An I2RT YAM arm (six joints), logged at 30 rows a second.
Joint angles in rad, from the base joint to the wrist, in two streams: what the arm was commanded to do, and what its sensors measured. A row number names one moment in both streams.
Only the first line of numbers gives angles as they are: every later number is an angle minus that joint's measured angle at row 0.
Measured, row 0:
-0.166 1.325 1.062 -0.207 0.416 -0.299
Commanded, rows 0 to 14:
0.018 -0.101 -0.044 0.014 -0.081 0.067
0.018 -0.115 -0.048 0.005 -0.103 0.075
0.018 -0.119 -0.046 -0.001 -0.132 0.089
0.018 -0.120 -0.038 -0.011 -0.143 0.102
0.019 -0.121 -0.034 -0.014 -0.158 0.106
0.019 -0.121 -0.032 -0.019 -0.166 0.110
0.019 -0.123 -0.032 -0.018 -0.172 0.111
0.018 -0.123 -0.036 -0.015 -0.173 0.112
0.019 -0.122 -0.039 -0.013 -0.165 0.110
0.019 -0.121 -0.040 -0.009 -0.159 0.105
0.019 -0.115 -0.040 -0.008 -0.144 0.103
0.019 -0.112 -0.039 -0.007 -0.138 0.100
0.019 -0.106 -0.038 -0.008 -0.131 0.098
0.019 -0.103 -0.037 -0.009 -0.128 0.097
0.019 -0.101 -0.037 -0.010 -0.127 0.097
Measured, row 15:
0.017 -0.107 -0.031 -0.006 -0.139 0.084
